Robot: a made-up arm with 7 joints.
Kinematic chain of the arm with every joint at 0, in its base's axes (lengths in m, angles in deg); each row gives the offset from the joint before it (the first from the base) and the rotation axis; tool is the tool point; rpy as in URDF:
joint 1: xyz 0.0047 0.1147 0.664 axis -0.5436 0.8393 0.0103
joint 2: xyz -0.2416 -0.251 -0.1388 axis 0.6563 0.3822 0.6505
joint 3: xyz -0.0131 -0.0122 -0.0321 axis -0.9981 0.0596 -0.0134
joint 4: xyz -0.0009 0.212 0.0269 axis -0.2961 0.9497 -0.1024
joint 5: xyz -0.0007 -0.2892 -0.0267 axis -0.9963 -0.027 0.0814
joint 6: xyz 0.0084 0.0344 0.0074 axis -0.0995 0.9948 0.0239
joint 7: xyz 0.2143 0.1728 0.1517 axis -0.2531 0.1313 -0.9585
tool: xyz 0.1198 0.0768 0.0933 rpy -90 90 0
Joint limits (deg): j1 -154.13..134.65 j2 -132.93..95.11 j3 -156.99..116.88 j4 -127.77..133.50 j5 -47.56..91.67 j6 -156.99..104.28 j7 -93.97..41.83
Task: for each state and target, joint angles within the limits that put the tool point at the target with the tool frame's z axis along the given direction. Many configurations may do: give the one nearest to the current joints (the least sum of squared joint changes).
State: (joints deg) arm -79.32 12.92 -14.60 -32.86 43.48 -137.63 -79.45
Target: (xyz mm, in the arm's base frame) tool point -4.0 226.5 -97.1 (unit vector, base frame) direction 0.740 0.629 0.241
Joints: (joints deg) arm -75.30 42.79 -6.31 1.14 41.28 -133.80 -91.23
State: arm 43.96 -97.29 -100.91 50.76 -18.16 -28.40 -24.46
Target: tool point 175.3 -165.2 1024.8 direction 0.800 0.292 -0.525
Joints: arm 45.43 -84.47 -59.51 62.91 -19.46 -19.44 25.41
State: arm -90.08 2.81 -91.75 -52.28 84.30 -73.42 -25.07
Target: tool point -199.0 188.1 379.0 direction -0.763 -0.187 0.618
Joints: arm -107.36 26.82 -72.91 -58.07 91.67 -82.57 12.84
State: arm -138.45 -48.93 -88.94 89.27 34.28 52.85 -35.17
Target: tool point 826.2 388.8 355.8 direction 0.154 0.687 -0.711
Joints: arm -121.89 -40.38 -90.96 122.94 88.25 81.16 -14.27
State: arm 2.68 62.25 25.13 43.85 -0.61 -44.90 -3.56
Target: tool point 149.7 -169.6 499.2 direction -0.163 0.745 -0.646
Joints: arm 55.51 12.96 22.08 83.63 -41.45 -32.19 -26.22
